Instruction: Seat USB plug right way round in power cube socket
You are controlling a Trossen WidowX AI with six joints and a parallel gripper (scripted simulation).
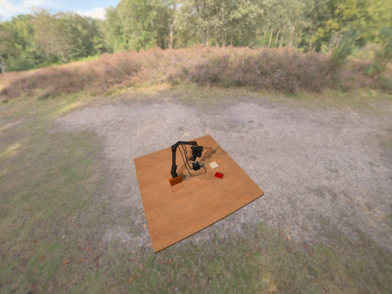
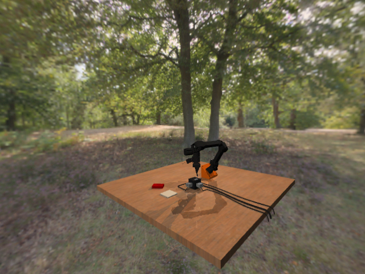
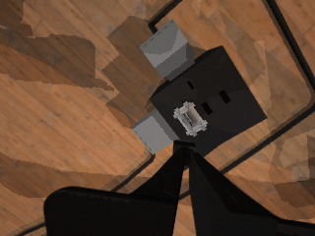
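Right now my gripper tip is 10 mm above the USB plug. The rest, counted from my gripper tip: beige tile: 220 mm ahead, 120 mm to the right, 130 mm below; red block: 160 mm ahead, 300 mm to the right, 120 mm below.
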